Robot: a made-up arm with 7 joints. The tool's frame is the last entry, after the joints.
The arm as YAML. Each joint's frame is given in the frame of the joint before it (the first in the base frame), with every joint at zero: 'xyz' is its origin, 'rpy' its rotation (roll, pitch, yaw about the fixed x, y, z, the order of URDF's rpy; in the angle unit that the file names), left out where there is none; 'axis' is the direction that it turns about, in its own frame. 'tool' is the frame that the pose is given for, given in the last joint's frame.
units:
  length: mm
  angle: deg
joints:
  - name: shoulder
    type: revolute
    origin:
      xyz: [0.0, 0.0, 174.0]
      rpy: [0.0, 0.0, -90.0]
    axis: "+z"
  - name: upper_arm
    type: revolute
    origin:
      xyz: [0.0, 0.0, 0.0]
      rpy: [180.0, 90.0, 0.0]
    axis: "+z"
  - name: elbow
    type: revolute
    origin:
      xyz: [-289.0, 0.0, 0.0]
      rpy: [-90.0, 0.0, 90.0]
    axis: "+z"
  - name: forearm
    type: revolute
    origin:
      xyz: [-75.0, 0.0, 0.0]
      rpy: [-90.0, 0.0, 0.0]
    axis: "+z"
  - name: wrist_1
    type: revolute
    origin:
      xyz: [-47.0, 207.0, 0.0]
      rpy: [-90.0, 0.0, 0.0]
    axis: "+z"
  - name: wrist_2
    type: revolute
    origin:
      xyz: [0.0, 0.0, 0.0]
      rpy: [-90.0, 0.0, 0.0]
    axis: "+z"
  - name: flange
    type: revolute
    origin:
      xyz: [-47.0, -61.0, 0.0]
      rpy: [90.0, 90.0, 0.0]
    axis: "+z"
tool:
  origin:
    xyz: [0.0, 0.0, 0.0]
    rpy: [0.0, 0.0, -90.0]
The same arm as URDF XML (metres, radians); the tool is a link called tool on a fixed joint. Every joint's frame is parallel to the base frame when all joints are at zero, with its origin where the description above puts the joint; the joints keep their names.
<robot name="arm">
<link name="base"/>
<link name="link1"/>
<link name="link2"/>
<link name="link3"/>
<link name="link4"/>
<link name="link5"/>
<link name="link6"/>
<link name="link7"/>
<link name="tool"/>
<joint name="shoulder" type="continuous"><parent link="base"/><child link="link1"/><origin xyz="0 0 0.174"/><axis xyz="0 0 1"/></joint>
<joint name="upper_arm" type="continuous"><parent link="link1"/><child link="link2"/><origin xyz="0 0 0"/><axis xyz="0 1 0"/></joint>
<joint name="elbow" type="continuous"><parent link="link2"/><child link="link3"/><origin xyz="0 0 0.289"/><axis xyz="0 0 1"/></joint>
<joint name="forearm" type="continuous"><parent link="link3"/><child link="link4"/><origin xyz="0.075 0 0"/><axis xyz="0 -1 0"/></joint>
<joint name="wrist_1" type="continuous"><parent link="link4"/><child link="link5"/><origin xyz="0.047 0 -0.207"/><axis xyz="0 0 -1"/></joint>
<joint name="wrist_2" type="continuous"><parent link="link5"/><child link="link6"/><origin xyz="0 0 0"/><axis xyz="0 1 0"/></joint>
<joint name="flange" type="continuous"><parent link="link6"/><child link="link7"/><origin xyz="0.047 0 -0.061"/><axis xyz="0 0 -1"/></joint>
<joint name="tool_fixed" type="fixed"><parent link="link7"/><child link="tool"/><origin xyz="0 0 0" rpy="3.1416 0 0"/></joint>
</robot>

